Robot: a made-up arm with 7 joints. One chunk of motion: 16 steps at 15 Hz.
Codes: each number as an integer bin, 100 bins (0 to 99) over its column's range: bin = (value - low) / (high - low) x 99, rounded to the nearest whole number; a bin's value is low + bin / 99 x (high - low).
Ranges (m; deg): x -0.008..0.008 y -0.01..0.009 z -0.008..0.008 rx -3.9..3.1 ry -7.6..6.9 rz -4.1..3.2
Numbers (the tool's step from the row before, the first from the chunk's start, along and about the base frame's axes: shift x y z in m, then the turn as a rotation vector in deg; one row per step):
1: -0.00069 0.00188 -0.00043 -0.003 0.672 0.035
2: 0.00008 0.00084 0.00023 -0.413 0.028 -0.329
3: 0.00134 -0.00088 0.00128 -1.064 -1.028 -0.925
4: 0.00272 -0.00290 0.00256 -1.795 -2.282 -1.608
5: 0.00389 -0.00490 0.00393 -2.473 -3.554 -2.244
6: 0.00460 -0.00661 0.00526 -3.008 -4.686 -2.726
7: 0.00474 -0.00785 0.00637 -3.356 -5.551 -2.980
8: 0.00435 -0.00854 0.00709 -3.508 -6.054 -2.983
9: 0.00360 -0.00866 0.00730 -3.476 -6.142 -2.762
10: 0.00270 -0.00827 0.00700 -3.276 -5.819 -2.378
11: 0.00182 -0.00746 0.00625 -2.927 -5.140 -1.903
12: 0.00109 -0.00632 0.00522 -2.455 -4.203 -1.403
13: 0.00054 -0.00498 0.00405 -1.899 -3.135 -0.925
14: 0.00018 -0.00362 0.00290 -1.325 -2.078 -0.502
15: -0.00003 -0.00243 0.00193 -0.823 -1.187 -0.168
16: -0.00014 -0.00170 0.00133 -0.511 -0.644 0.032
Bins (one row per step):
1: 45 62 47 55 56 56
2: 50 56 51 49 52 51
3: 58 48 57 40 45 43
4: 66 37 65 30 36 34
5: 74 27 74 20 28 25
6: 78 18 82 13 20 19
7: 79 11 89 8 14 15
8: 76 8 93 6 11 15
9: 72 7 95 6 10 18
10: 66 9 93 9 12 23
11: 61 13 88 14 17 30
12: 56 19 82 20 23 37
13: 53 26 75 28 30 43
14: 51 33 67 36 38 49
15: 49 39 61 44 44 53
16: 49 43 58 48 47 56

